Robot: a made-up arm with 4 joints. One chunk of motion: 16 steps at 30 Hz.
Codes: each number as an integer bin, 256 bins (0 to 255) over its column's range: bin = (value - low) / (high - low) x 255, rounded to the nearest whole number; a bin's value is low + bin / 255 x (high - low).
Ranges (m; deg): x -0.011..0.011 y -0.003..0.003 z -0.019..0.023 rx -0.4..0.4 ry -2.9..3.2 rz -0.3..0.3
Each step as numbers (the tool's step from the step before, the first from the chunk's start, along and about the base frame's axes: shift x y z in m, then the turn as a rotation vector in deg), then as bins.
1 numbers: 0.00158 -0.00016 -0.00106 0.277 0.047 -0.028
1 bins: 146 121 109 216 123 116
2 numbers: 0.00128 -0.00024 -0.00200 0.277 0.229 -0.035
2 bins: 142 117 103 216 131 113
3 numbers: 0.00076 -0.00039 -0.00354 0.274 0.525 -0.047
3 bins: 136 111 94 215 143 108
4 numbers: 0.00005 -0.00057 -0.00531 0.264 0.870 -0.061
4 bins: 128 103 83 212 158 102
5 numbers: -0.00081 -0.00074 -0.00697 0.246 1.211 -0.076
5 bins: 118 96 73 206 172 95
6 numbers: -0.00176 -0.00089 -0.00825 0.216 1.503 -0.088
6 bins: 107 90 65 196 184 90
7 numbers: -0.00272 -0.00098 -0.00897 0.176 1.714 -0.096
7 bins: 96 86 61 184 193 87
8 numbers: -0.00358 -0.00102 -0.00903 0.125 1.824 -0.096
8 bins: 86 84 61 167 197 87
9 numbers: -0.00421 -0.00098 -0.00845 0.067 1.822 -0.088
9 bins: 79 86 64 149 197 90
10 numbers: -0.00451 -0.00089 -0.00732 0.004 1.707 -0.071
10 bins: 75 90 71 129 193 97
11 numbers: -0.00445 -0.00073 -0.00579 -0.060 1.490 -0.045
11 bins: 76 96 80 108 184 108
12 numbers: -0.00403 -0.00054 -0.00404 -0.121 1.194 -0.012
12 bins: 81 105 91 89 171 122
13 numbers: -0.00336 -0.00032 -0.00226 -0.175 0.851 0.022
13 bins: 89 114 102 72 157 137
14 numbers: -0.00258 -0.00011 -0.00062 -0.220 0.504 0.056
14 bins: 98 123 112 57 142 151
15 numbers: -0.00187 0.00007 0.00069 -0.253 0.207 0.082
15 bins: 106 130 120 47 130 162
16 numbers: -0.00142 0.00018 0.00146 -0.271 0.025 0.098
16 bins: 111 135 124 41 122 169
